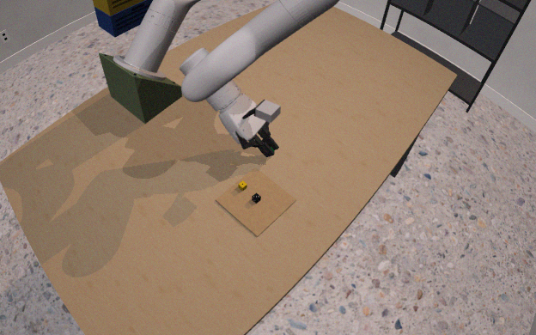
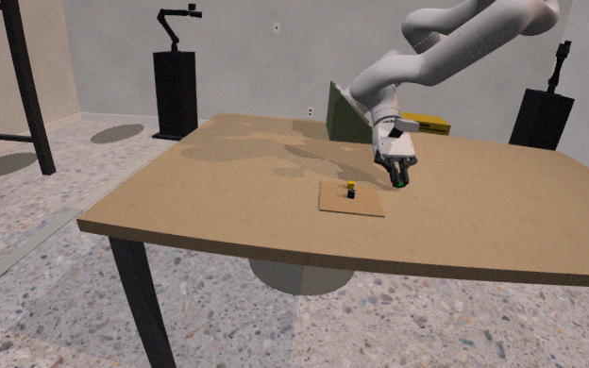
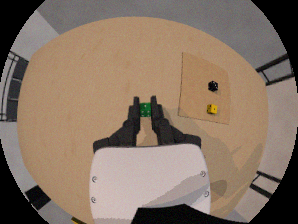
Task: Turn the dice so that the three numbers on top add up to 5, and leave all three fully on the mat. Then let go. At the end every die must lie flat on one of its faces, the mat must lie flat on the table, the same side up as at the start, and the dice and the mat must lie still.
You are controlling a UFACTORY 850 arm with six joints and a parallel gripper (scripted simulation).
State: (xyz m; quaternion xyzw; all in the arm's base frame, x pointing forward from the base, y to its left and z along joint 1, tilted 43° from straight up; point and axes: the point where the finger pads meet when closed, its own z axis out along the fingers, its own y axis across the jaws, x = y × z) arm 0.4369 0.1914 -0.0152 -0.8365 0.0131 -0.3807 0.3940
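The yellow die is 120 mm to the right of my hand, 40 mm ahead of it and 20 mm below it. Also, from my hand: green die (10 mm below, 10 mm ahead); tan mat (120 mm to the right, 90 mm ahead, 30 mm below); black die (120 mm to the right, 90 mm ahead, 20 mm below).
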